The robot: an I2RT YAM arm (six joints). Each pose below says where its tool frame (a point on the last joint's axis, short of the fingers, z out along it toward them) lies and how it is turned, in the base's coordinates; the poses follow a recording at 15 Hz.
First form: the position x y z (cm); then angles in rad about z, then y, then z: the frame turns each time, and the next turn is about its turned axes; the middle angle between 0 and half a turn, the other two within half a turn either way.
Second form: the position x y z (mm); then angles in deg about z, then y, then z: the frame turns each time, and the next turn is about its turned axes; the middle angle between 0 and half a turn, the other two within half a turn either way. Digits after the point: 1 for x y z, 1 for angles.
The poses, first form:
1: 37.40, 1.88, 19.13, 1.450, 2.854, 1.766
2: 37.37, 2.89, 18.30, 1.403, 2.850, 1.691
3: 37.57, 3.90, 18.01, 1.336, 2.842, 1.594
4: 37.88, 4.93, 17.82, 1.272, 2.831, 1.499
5: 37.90, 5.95, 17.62, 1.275, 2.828, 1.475
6: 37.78, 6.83, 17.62, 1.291, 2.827, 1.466
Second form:
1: 374.0, 18.8, 191.3, 83.1, 163.5, 101.2
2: 373.7, 28.9, 183.0, 80.4, 163.3, 96.9
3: 375.7, 39.0, 180.1, 76.5, 162.8, 91.3
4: 378.8, 49.3, 178.2, 72.9, 162.2, 85.9
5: 379.0, 59.5, 176.2, 73.1, 162.0, 84.5
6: 377.8, 68.3, 176.2, 74.0, 162.0, 84.0
